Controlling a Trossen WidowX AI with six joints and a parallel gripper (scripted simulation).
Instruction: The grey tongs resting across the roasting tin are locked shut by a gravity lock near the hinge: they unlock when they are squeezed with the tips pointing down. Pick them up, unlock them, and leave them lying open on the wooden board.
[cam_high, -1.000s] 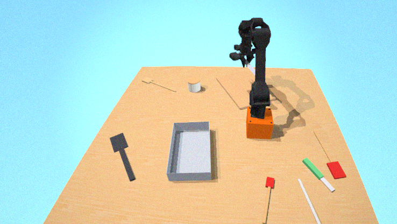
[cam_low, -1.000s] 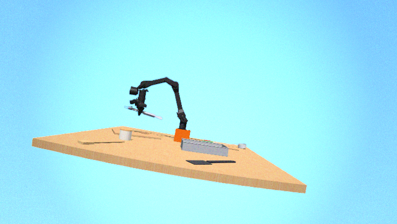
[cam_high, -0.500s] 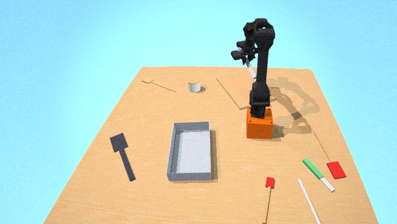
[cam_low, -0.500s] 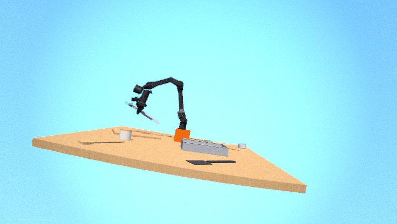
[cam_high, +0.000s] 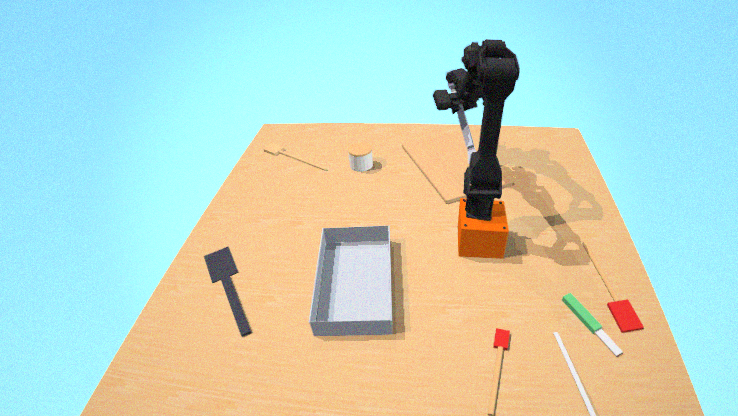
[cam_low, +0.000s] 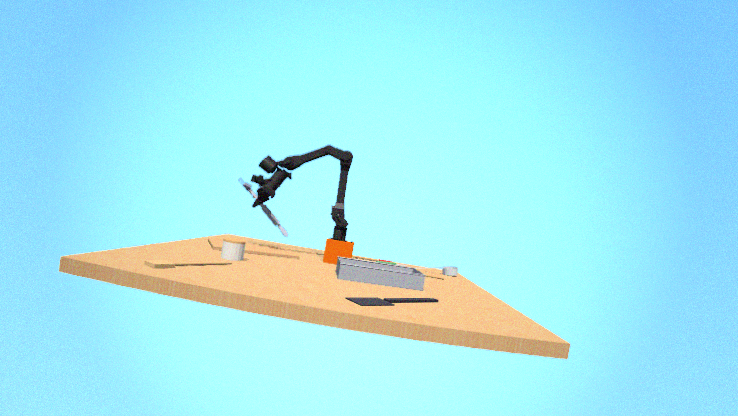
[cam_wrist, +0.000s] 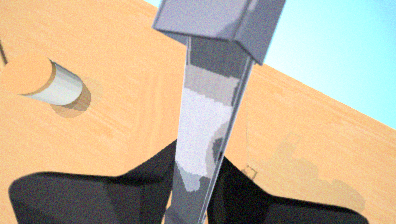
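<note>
Now: gripper tip 10 mm past the thin wooden board, 30 mm to the right of it and 180 mm above it. From my gripper tip the other things lie so: red paddle: 460 mm behind, 500 mm to the left, 180 mm below; white cup: 310 mm ahead, 90 mm to the left, 150 mm below; grey roasting tin: 170 mm ahead, 600 mm to the left, 160 mm below.
</note>
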